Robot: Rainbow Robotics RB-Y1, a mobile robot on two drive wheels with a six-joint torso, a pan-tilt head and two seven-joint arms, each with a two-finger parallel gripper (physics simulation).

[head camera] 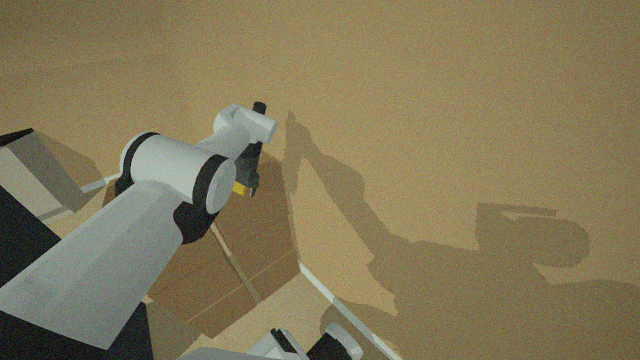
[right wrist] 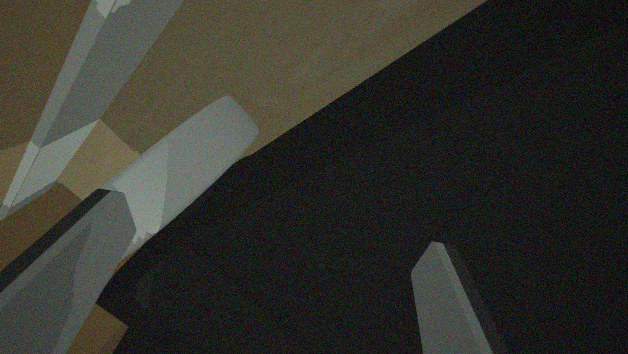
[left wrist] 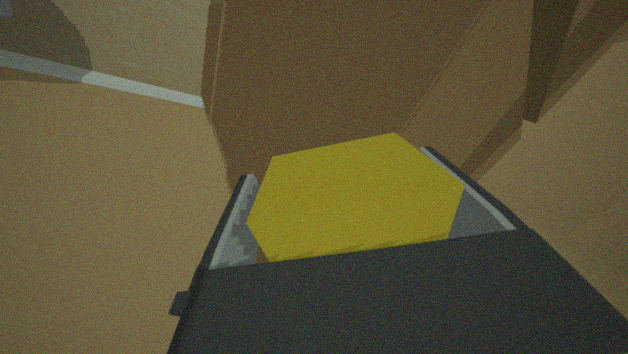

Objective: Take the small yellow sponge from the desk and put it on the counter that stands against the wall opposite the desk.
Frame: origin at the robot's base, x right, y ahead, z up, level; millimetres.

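Seen in the pictures: left gripper, fingertip midpoint: [head camera: 238, 188] [left wrist: 334, 171]; right gripper, fingertip midpoint: [right wrist: 280, 235].
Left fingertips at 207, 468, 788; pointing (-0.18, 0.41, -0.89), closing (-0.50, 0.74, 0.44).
Observation:
A point is followed by its place in that frame, as x, y, z.
The small yellow sponge [head camera: 240, 188] {198, 413, 820} [left wrist: 355, 200] {186, 429, 831} is at the brown wooden counter [head camera: 267, 220] {278, 470, 576} [left wrist: 325, 65] {153, 473, 732}, which stands against the wall. My left gripper [head camera: 248, 190] {207, 468, 788} [left wrist: 334, 171] {207, 468, 788} is open; its fingers stand on both sides of the sponge, with gaps beside it in the left wrist view. The forearm hides part of the sponge in the head view. The sponge's underside is hidden, so its contact with the counter top cannot be seen. My right gripper [right wrist: 280, 235] {230, -207, 213} is open and empty beside the black robot body. The desk cannot be made out.
A tan wall with my shadow lies behind and to the right of the counter in the head view. A white skirting board [head camera: 345, 310] {386, 90, 86} [left wrist: 145, 89] {393, 309, 69} runs along its foot. A grey-white box-like object [head camera: 47, 172] {-1170, 2856, 482} stands at the left.

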